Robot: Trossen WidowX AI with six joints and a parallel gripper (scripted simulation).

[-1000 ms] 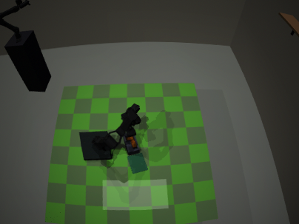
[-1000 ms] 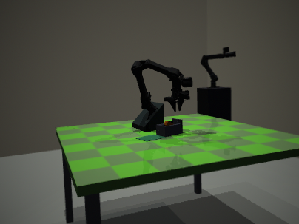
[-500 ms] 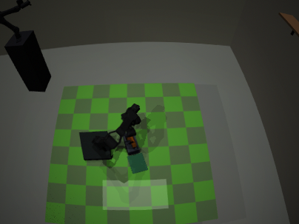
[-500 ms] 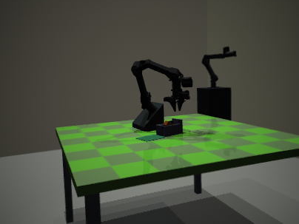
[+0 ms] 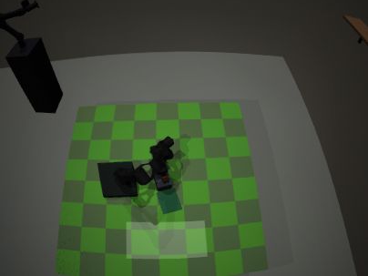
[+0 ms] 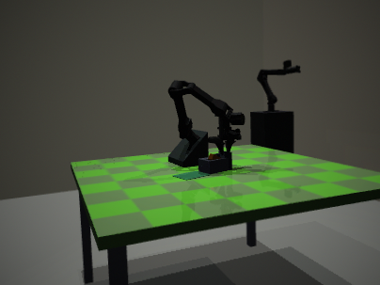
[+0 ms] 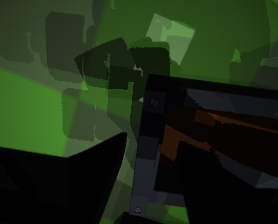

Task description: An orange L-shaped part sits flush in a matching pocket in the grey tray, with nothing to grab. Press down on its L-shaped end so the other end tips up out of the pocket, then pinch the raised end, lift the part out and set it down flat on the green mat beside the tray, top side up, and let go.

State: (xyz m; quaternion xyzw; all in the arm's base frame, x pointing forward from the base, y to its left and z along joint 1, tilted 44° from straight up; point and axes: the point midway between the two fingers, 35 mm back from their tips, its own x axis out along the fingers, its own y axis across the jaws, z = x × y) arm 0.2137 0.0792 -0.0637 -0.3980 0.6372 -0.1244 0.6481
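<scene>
Now: gripper tip 10 mm short of the orange L-shaped part, 40 mm to the left of it and 30 mm above it. Also, from my gripper tip: green mat: 70 mm ahead, 210 mm to the right, 90 mm below.
</scene>
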